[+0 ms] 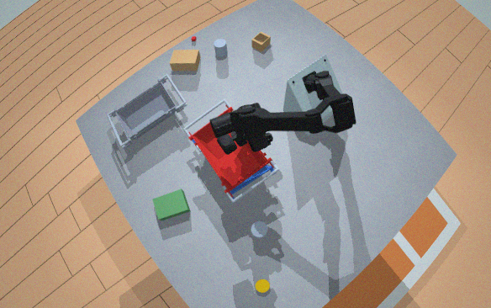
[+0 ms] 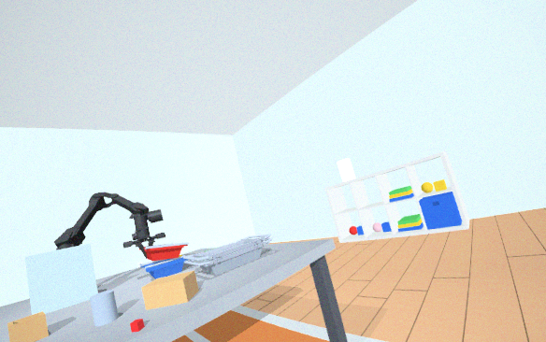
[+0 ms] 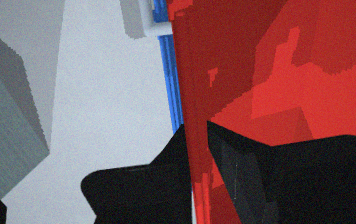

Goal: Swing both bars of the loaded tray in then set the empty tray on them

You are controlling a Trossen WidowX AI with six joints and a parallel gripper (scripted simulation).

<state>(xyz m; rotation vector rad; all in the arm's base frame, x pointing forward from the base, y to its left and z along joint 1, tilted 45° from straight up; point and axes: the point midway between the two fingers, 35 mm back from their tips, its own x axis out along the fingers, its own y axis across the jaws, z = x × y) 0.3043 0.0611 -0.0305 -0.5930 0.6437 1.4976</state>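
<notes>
The red tray is 7 cm ahead of my gripper tip and 2 cm above it. The rest, counted from my gripper tip: yellow disc (44 cm to the left, 25 cm ahead, 8 cm below); green block (35 cm ahead, 7 cm below, 1 cm to the left); small open box (39 cm to the right, 36 cm behind, 8 cm below).
</notes>
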